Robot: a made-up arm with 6 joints.
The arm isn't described. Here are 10 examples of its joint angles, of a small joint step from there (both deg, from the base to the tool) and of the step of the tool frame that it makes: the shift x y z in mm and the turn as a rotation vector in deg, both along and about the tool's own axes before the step.
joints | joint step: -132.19 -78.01 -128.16 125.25 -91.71 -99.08 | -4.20 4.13 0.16 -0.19 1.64 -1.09
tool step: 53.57 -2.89 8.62 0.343 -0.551 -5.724
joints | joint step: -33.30 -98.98 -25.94 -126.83 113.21 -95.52 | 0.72 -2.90 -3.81 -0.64 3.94 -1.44
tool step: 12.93 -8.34 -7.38 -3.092 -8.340 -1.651
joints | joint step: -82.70 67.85 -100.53 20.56 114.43 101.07 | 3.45 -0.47 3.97 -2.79 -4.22 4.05
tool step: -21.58 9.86 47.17 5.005 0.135 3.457
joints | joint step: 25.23 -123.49 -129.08 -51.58 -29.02 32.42 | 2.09 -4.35 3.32 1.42 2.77 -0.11
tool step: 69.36 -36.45 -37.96 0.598 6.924 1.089
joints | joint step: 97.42 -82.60 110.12 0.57 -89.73 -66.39 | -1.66 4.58 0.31 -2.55 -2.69 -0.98
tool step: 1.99 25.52 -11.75 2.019 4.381 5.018
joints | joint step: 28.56 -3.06 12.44 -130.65 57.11 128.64 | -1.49 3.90 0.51 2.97 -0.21 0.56
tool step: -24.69 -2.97 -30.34 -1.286 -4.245 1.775
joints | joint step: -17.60 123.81 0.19 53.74 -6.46 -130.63 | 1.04 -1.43 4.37 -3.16 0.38 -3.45
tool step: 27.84 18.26 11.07 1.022 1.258 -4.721
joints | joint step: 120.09 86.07 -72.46 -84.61 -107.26 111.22 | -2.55 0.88 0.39 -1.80 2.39 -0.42
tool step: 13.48 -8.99 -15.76 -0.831 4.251 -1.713
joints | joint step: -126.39 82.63 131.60 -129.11 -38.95 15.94 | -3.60 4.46 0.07 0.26 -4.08 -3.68
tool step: 35.57 -35.24 -3.10 0.125 2.824 -4.941
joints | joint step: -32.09 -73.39 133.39 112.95 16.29 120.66 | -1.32 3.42 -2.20 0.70 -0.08 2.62
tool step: -22.01 -10.44 30.88 4.383 -3.321 -0.902
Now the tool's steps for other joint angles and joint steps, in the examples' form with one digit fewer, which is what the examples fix.
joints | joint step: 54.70 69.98 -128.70 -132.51 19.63 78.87 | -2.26 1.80 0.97 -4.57 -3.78 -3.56
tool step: 14.5 -36.7 19.0 1.67 -2.55 -2.29
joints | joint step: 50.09 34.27 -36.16 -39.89 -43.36 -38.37 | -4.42 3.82 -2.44 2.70 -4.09 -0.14
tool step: -9.0 -38.1 39.0 -6.43 -0.39 -5.55
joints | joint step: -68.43 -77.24 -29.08 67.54 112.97 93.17 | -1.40 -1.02 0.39 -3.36 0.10 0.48
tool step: -23.3 -27.4 -10.2 -2.16 0.43 4.35
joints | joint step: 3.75 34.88 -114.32 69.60 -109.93 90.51 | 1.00 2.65 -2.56 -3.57 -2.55 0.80
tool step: 22.1 8.5 8.6 -2.23 -4.38 0.25
